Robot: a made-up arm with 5 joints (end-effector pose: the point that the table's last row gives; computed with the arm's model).
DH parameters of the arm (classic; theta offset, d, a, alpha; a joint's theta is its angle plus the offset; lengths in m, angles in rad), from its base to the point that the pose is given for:
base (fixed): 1.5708 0.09 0 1.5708
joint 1: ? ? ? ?
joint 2: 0 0.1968 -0.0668 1.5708
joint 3: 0 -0.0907 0.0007 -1.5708
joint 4: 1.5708 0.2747 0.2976 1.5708
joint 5: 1.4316 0 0.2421 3.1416
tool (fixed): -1.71 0.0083 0 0
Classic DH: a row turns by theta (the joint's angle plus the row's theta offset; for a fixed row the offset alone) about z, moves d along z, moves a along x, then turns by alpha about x.
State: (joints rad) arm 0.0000 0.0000 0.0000 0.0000 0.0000
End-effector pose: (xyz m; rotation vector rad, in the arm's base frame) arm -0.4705 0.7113 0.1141 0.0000 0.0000 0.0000
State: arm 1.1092 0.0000 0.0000 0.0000 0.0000
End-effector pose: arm -0.4705 0.2952 0.7376 1.1092 0.0000 0.0000
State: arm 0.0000 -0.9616 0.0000 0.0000 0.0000
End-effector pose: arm -0.3510 0.7113 -0.2637 0.0000 -0.9616 0.0000
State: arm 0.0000 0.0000 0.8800 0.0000 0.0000
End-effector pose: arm -0.4705 0.5187 0.5079 0.8800 0.0000 0.0000
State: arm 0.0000 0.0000 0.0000 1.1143 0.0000
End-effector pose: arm -0.2778 0.7113 0.4067 0.0000 1.1143 0.0000
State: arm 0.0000 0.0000 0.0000 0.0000 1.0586
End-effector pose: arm -0.2444 0.6183 0.1141 0.0000 0.0000 -1.0586
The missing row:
joint 1: -1.5708 -0.0486 0.0503 -1.5708
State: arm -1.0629 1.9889 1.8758 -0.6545 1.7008
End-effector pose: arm 0.3183 0.0155 -0.0619 -0.0480 0.2669 2.4860
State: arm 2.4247 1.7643 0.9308 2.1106 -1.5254
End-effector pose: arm 0.4460 0.2407 0.3368 -0.0968 -0.5295 -0.4507
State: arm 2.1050 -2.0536 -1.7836 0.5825 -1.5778
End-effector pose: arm 0.4042 0.1340 0.6818 1.1415 0.2044 -0.5079
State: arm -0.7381 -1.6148 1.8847 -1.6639 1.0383
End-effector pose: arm -0.5493 0.0166 -0.1432 2.4814 -0.2626 0.1093
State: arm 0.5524 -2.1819 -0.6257 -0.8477 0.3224
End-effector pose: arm 0.4175 0.4536 0.3145 -0.2350 -2.7066 -1.3912
